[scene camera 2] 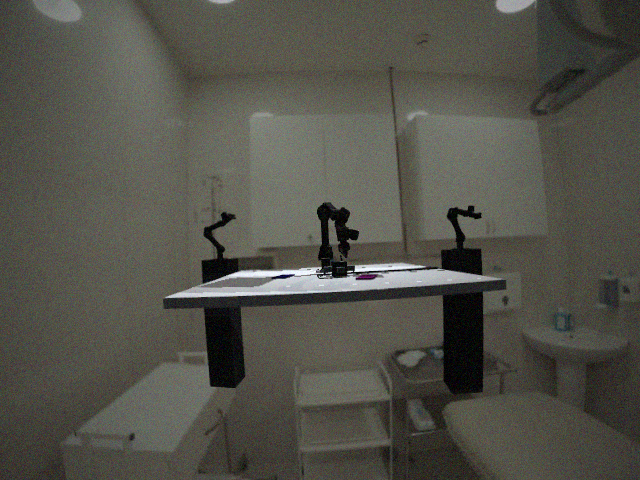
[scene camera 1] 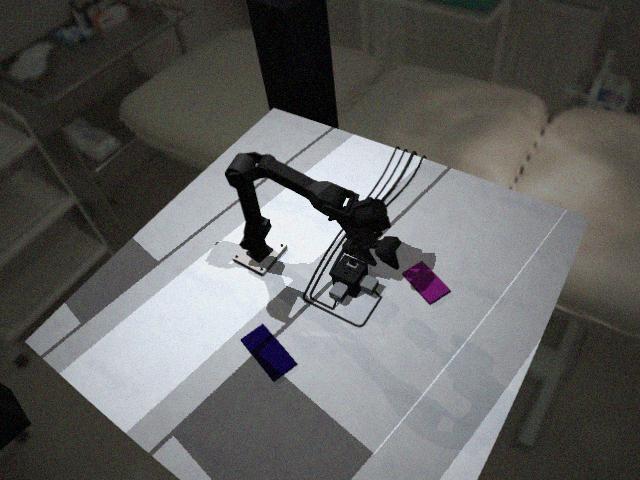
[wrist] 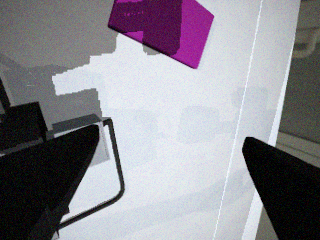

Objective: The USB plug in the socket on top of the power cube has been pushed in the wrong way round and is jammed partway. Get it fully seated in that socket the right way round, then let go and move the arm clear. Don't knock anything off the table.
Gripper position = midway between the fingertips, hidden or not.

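Note:
Gripper (scene camera 1: 386, 266), (wrist: 171, 137) open, holding nothing. Also visible: a dark power cube (scene camera 1: 340, 272), a magenta card (scene camera 1: 420, 277) and a dark blue card (scene camera 1: 264, 347). In the wrist view the dark blue card is out of frame.

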